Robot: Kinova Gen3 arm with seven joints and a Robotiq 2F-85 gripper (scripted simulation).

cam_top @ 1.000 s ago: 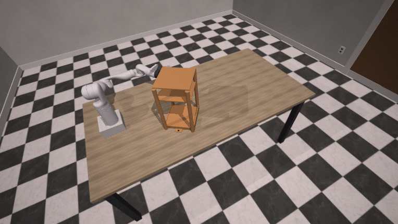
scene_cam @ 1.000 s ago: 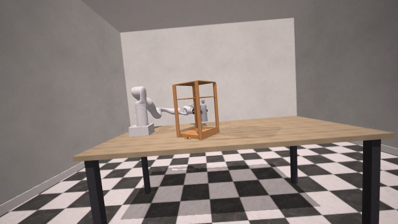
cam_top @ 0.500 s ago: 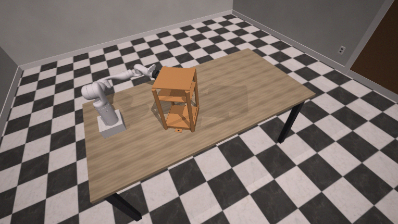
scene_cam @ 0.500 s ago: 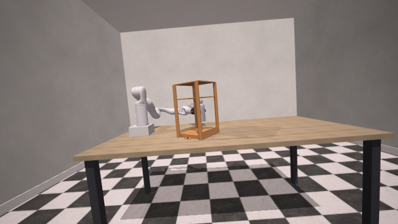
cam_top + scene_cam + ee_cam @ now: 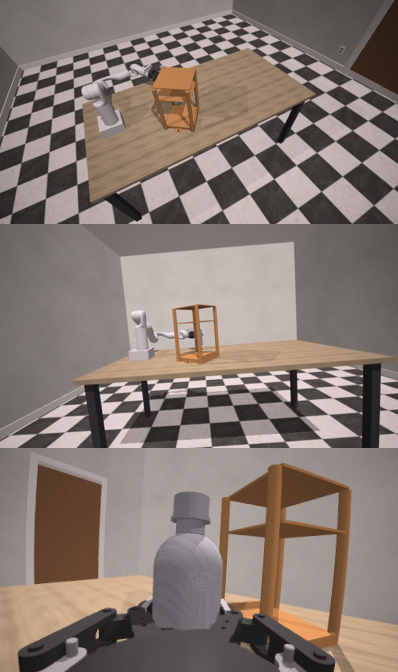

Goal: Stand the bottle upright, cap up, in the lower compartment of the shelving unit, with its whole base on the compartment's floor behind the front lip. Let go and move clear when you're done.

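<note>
Now: the orange shelving unit 2 cm ahead of my hand, 36 cm to the right of it and 4 cm above it.
</note>
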